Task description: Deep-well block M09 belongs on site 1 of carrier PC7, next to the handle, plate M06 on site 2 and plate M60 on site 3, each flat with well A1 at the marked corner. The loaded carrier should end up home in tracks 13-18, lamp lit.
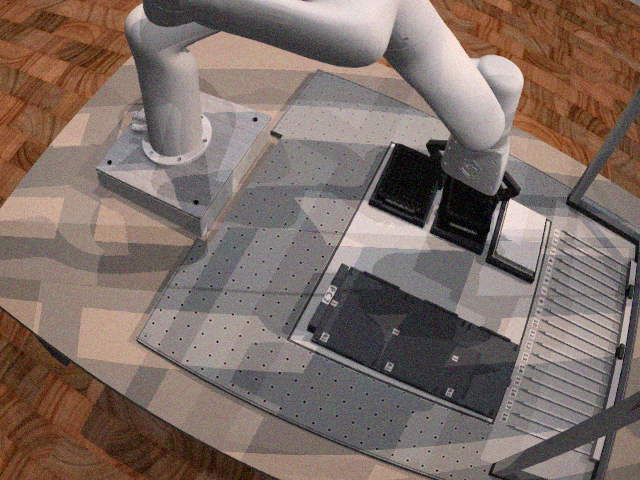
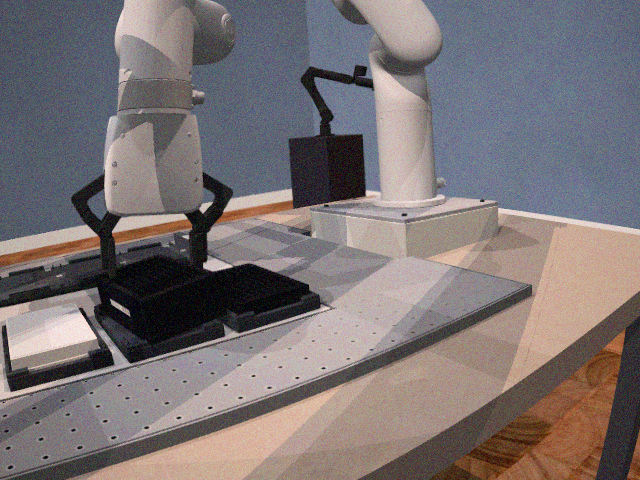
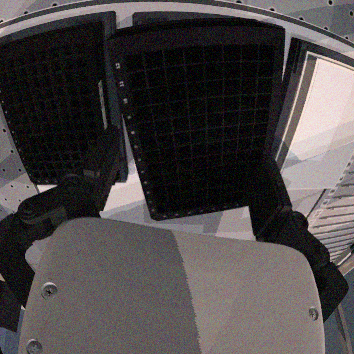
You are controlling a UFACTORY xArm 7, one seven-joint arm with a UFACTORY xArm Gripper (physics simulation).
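Frame: origin at the arm's base, x left, y back, z up, level; metres.
Where they show: gripper, between the fingertips: (image 1: 465, 197) (image 2: 154, 273) (image 3: 189, 159); arm's base, origin of its link: (image 1: 176, 138) (image 2: 409, 203).
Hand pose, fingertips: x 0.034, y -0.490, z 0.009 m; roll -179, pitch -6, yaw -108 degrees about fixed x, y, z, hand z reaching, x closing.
Observation:
Things, the pixels of their top centre, and the offset from my fingertips. Level surfaces: height alone.
- tall black deep-well block, centre of its top: (image 3: 205, 146) (image 2: 151, 271) (image 1: 472, 191) dx +0.013, dy -0.009, dz +0.006 m
- lower black plate, centre of its top: (image 3: 49, 122) (image 2: 244, 281) (image 1: 411, 177) dx +0.029, dy +0.094, dz -0.027 m
- white plate, centre of its top: (image 3: 331, 137) (image 2: 46, 327) (image 1: 522, 234) dx -0.014, dy -0.125, dz -0.027 m
- Carrier PC7, centre of its top: (image 1: 426, 339) (image 2: 92, 256) dx -0.253, dy +0.019, dz -0.023 m
- numbered track deck, height of its surface: dz -0.053 m
The tall black deep-well block (image 1: 463, 222) (image 2: 170, 294) (image 3: 195, 100) stands in the middle dark holder. My gripper (image 2: 153, 264) (image 3: 189, 159) is open, its fingers low at either side of the block's end; nothing is held between them. A lower black plate (image 1: 405, 178) (image 2: 258, 283) (image 3: 55, 100) sits in the holder to one side, and a white plate (image 1: 522, 235) (image 2: 49, 335) (image 3: 327, 100) in the holder to the other. Their labels are not readable. Carrier PC7 (image 1: 423, 343) (image 2: 46, 276) lies on the pale panel, its three sites empty, with A1 marks along one long edge.
The numbered track deck (image 1: 578, 310) lies beyond the carrier's far end. Dark frame posts (image 1: 604, 149) (image 1: 568, 439) rise beside it. Small dark blocks (image 1: 630, 290) (image 1: 620, 351) sit on its far rail; no lit lamp can be made out. The robot base (image 1: 155, 180) (image 2: 356, 229) stands apart from the plates.

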